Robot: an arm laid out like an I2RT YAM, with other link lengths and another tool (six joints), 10 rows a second.
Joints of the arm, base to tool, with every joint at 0 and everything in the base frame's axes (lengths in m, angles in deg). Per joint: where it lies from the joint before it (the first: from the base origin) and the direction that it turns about. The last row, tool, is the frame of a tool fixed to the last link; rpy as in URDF.
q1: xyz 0 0 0.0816 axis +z
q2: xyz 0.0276 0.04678 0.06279 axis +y
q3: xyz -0.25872 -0.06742 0 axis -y
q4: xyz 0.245 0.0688 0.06 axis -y
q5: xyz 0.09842 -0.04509 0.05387 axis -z
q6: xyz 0.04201 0 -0.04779 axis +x
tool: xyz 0.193 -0.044 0.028 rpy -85.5 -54 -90
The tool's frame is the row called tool.
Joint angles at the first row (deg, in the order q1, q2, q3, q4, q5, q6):
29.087, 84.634, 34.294, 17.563, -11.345, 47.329
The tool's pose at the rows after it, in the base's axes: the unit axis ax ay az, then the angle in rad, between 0 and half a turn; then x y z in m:
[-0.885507 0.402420 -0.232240 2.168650 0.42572 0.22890 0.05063]
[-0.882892 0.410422 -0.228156 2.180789 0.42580 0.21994 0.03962]
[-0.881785 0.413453 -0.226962 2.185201 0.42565 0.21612 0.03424]
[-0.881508 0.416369 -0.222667 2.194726 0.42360 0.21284 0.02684]
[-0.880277 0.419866 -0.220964 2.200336 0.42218 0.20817 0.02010]
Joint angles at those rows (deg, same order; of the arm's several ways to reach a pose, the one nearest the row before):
28.244, 85.808, 33.517, 18.440, -11.426, 47.199
26.991, 86.853, 32.526, 19.553, -12.039, 47.111
26.470, 87.457, 31.923, 20.431, -12.282, 47.044
26.127, 88.112, 31.345, 20.921, -12.478, 47.012
25.566, 88.731, 30.427, 22.036, -12.730, 46.945

